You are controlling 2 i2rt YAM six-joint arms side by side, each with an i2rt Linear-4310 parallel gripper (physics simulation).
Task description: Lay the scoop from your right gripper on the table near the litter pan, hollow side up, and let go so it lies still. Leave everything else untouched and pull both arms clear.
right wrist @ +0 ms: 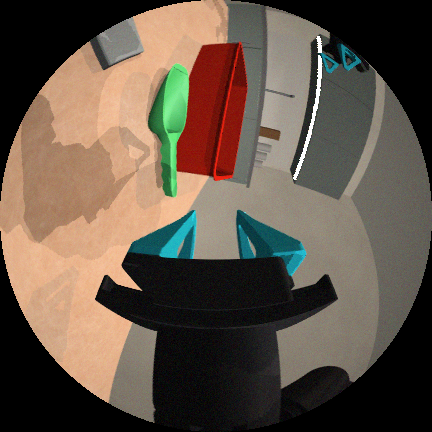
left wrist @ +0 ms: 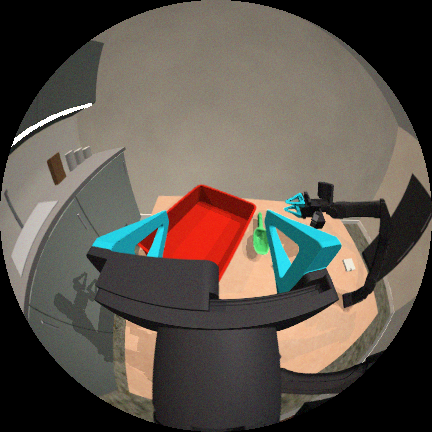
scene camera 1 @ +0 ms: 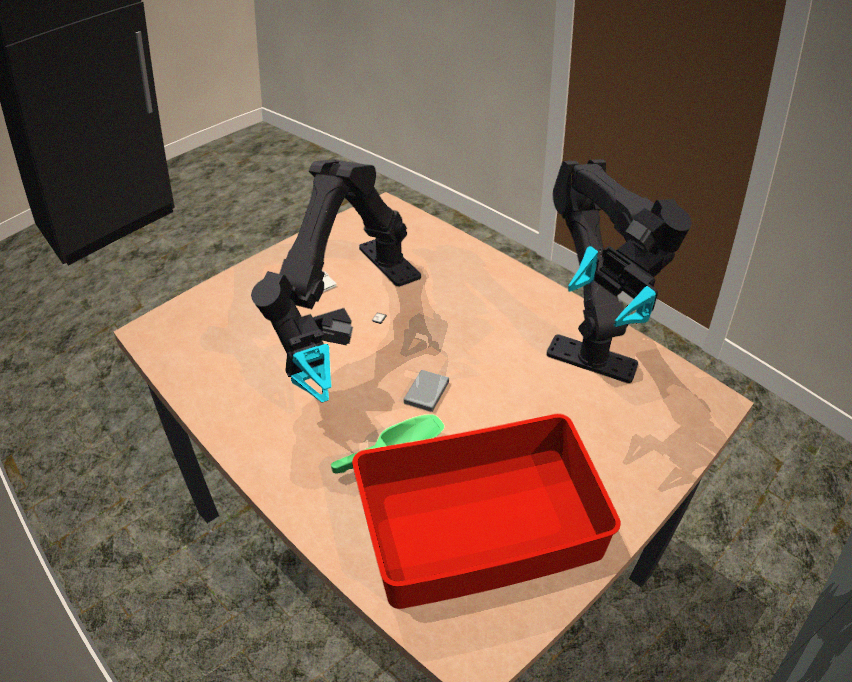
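Where they show: left gripper, fingertip midpoint: (left wrist: 216, 215) (scene camera 1: 591, 305); right gripper, fingertip midpoint: (right wrist: 215, 215) (left wrist: 284, 205) (scene camera 1: 326, 395); left arm's base, origin of the base link: (scene camera 1: 592, 360); right arm's base, origin of the base link: (left wrist: 352, 297) (scene camera 1: 389, 262).
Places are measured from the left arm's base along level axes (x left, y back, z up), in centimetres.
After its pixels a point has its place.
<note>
The green scoop (scene camera 1: 415, 430) {y -36.0, x -23.9, z 2.4 cm} (left wrist: 261, 242) {y -38.5, x -25.3, z 1.0 cm} (right wrist: 172, 107) {y -40.2, x -22.3, z 1.9 cm} lies on the table (scene camera 1: 490, 334) {y -2.3, x -23.1, z 0.0 cm}, hollow side up, beside the red litter pan (scene camera 1: 497, 574) {y -60.0, x 2.5, z 5.2 cm} (left wrist: 225, 204) {y -60.4, x -19.2, z 3.8 cm} (right wrist: 205, 100) {y -41.5, x -16.4, z 5.3 cm}. In scene camera 1 the pan's rim hides part of the scoop's side, so I cannot tell whether they touch. The handle points to the lower left there. My right gripper (scene camera 1: 325, 393) {y -44.2, x -36.8, z 12.9 cm} (left wrist: 284, 205) {y -44.2, x -36.8, z 12.9 cm} (right wrist: 215, 215) {y -44.2, x -36.8, z 12.9 cm} is partly open and empty, above the table and apart from the handle end. My left gripper (scene camera 1: 593, 306) {y -27.1, x 2.0, z 34.4 cm} (left wrist: 216, 215) {y -27.1, x 2.0, z 34.4 cm} is wide open and empty, high near its own base.
A grey box (scene camera 1: 427, 389) {y -24.7, x -27.1, z 1.5 cm} (right wrist: 118, 42) lies behind the scoop in scene camera 1. A small white item (scene camera 1: 379, 317) {y -8.3, x -47.0, z 0.2 cm} and a white piece (scene camera 1: 329, 282) {y -3.0, x -63.7, z 0.9 cm}, partly hidden by the right arm, lie farther back. The pan stands near the table's front corner.
</note>
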